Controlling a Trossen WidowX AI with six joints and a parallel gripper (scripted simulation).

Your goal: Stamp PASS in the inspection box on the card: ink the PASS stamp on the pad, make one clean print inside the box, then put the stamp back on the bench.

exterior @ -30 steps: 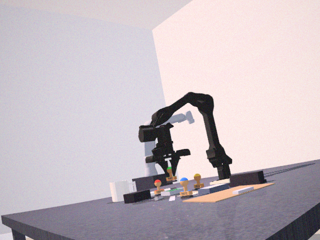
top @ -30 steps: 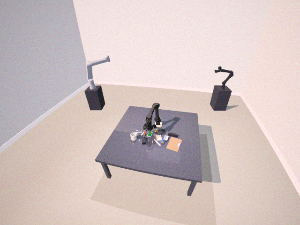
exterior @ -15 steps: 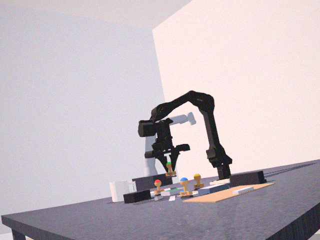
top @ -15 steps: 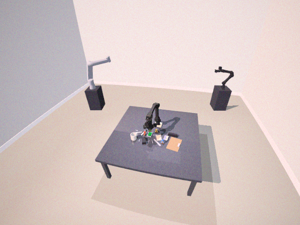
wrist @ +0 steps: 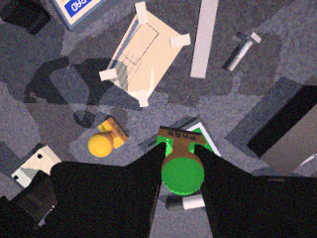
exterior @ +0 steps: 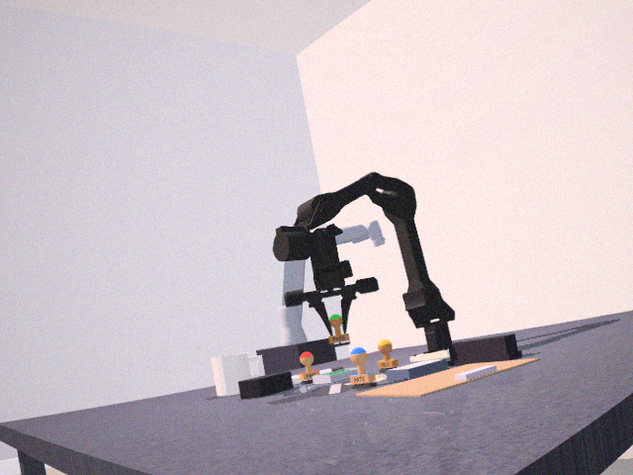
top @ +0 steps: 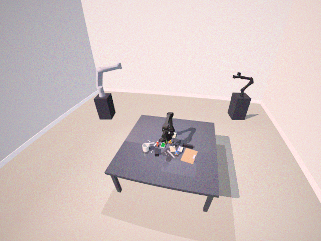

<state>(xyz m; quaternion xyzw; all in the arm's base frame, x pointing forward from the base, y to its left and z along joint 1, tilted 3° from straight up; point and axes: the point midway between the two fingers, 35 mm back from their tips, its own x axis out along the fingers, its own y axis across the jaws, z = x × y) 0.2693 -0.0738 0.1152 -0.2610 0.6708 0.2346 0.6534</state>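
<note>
My gripper tip is now 90 mm to the right of the cream inspection card, 90 mm above it and 30 mm short of it. Also, from my gripper tip: green-knobbed PASS stamp right at my gripper tip; then green ink pad 90 mm below, 40 mm to the right, 30 mm behind; then yellow-knobbed stamp 80 mm behind, 70 mm below, 50 mm to the left.
</note>
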